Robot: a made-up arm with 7 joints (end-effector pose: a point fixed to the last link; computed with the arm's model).
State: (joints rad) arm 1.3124 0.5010 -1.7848 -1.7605 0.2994 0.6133 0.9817
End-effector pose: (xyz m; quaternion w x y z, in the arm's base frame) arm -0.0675 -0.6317 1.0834 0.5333 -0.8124 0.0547 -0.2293
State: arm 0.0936 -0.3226 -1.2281 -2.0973 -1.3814 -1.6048 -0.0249
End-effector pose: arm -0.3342 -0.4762 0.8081 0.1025 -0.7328 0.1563 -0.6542
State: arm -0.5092 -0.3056 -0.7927 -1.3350 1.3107 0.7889 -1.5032
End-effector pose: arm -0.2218 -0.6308 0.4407 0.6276 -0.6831 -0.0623 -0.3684
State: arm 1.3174 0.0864 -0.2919 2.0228 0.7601 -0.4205 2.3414
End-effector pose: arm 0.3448 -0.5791 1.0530 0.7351 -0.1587 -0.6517 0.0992
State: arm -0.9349 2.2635 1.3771 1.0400 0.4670 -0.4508 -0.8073
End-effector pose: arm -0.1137 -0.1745 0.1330 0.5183 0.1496 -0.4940 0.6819
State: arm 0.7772 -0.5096 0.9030 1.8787 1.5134 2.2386 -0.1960
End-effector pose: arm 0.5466 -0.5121 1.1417 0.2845 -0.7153 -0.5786 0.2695
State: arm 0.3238 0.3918 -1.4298 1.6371 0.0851 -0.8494 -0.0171
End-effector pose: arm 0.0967 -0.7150 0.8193 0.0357 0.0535 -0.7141 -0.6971
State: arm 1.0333 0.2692 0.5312 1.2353 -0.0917 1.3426 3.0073
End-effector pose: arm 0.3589 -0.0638 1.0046 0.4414 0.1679 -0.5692 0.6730
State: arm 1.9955 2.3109 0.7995 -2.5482 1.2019 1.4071 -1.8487
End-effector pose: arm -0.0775 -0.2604 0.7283 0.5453 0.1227 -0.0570 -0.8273
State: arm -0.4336 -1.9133 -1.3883 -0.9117 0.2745 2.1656 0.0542
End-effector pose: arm 0.1658 -0.8230 0.2682 0.6185 -0.4070 0.1003 0.6646
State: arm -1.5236 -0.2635 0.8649 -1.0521 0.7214 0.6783 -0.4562
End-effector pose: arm -0.2261 -0.6060 0.4919 0.0211 -0.0713 -0.7650 -0.6397
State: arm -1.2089 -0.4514 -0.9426 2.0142 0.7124 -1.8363 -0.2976
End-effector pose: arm -0.2784 -0.6967 0.2269 0.6223 -0.4866 -0.0802 -0.6079
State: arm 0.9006 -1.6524 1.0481 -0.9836 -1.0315 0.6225 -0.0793
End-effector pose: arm 0.0807 -0.6737 0.8538 0.3432 -0.1465 0.5407 0.7539
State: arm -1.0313 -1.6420 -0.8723 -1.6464 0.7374 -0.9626 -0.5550
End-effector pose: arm -0.3488 -0.1198 0.4916 0.2750 0.5956 -0.4688 0.5915
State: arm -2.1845 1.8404 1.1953 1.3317 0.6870 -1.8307 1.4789
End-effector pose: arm -0.4648 -0.4257 1.0489 0.1203 -0.0166 -0.9898 0.0749
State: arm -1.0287 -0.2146 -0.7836 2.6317 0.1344 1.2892 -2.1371
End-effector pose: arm 0.3230 -0.3397 0.3447 0.6393 -0.1171 -0.5644 0.5089
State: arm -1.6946 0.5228 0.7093 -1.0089 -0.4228 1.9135 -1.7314
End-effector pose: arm -0.0924 -0.6070 0.6478 0.0159 -0.2985 0.8610 0.4115
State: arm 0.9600 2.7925 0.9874 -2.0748 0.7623 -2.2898 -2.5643
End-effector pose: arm -0.0970 -0.5469 1.3403 0.2770 -0.8646 0.4180 -0.0318
